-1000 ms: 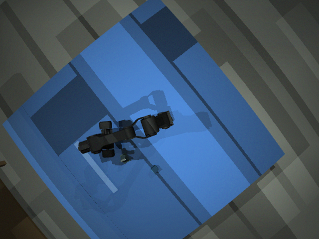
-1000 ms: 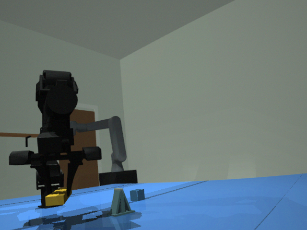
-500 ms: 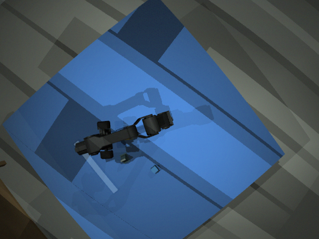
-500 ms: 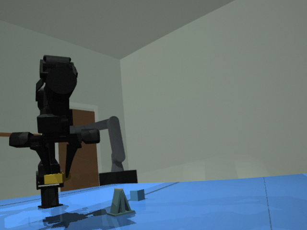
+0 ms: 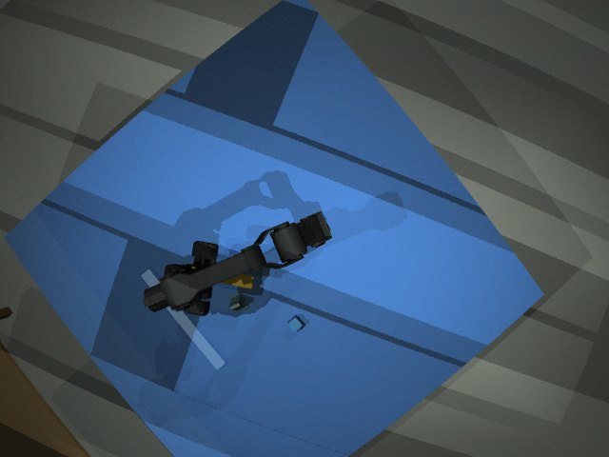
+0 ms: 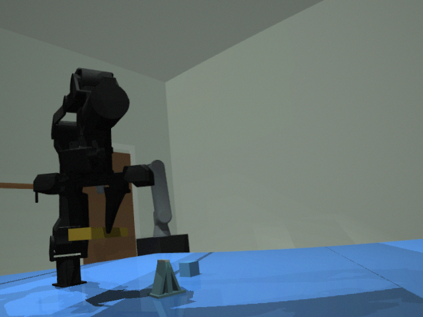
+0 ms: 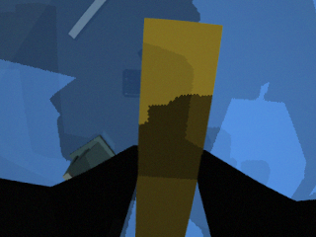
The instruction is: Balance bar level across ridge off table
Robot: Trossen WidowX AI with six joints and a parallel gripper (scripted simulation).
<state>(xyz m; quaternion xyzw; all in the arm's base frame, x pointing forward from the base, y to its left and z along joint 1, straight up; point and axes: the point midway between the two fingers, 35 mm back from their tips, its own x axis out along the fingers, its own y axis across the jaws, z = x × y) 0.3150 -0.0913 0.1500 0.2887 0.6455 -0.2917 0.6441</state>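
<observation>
The bar lies 2 cm behind my gripper tip and 2 cm to the left of it. Also, from my gripper tip: blue cube 8 cm behind, 28 cm to the left, 10 cm below.
</observation>
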